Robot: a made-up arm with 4 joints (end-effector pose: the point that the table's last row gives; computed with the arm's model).
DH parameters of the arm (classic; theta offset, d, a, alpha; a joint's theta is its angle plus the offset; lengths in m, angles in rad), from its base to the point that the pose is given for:
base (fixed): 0 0.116 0 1.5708
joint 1: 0 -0.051 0.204 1.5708
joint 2: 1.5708 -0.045 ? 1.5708
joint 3: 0 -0.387 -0.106 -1.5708
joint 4: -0.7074 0 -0.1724 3.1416
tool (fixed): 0.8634 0.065 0 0
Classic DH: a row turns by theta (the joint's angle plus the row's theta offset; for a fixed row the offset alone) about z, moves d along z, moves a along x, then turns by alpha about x.
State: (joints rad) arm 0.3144 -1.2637 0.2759 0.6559
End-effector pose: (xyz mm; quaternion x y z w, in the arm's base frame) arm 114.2 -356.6 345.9 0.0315 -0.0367 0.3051 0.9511
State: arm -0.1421 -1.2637 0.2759 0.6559
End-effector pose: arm 203.9 -356.6 272.0 0.0997 0.1794 0.2901 0.9347
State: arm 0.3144 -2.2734 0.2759 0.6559
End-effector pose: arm 453.2 -186.5 456.1 -0.0978 0.0280 0.7100 0.6968
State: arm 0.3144 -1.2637 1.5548 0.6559
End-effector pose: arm 352.1 -450.5 571.4 0.3641 0.4610 0.2737 0.7616
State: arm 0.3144 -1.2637 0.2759 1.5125
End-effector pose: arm 202.9 -245.0 359.6 0.0439 -0.0203 -0.1175 0.9919
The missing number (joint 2, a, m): 0.35
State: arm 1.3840 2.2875 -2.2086 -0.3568
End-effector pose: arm 189.5 726.2 332.2 0.0667 0.5032 -0.4250 0.7495
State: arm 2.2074 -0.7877 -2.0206 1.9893
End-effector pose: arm -80.6 -359.4 431.9 -0.1992 0.7666 0.2724 0.5463
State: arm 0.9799 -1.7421 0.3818 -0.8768
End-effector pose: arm 199.8 -452.8 672.3 -0.2943 -0.0492 0.9180 0.2613
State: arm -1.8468 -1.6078 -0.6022 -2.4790
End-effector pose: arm -28.6 -314.4 -484.5 -0.5161 0.2713 -0.7273 0.3620
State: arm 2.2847 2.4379 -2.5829 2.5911
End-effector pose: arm -63.3 470.1 247.4 0.2510 -0.1725 0.9390 0.1597
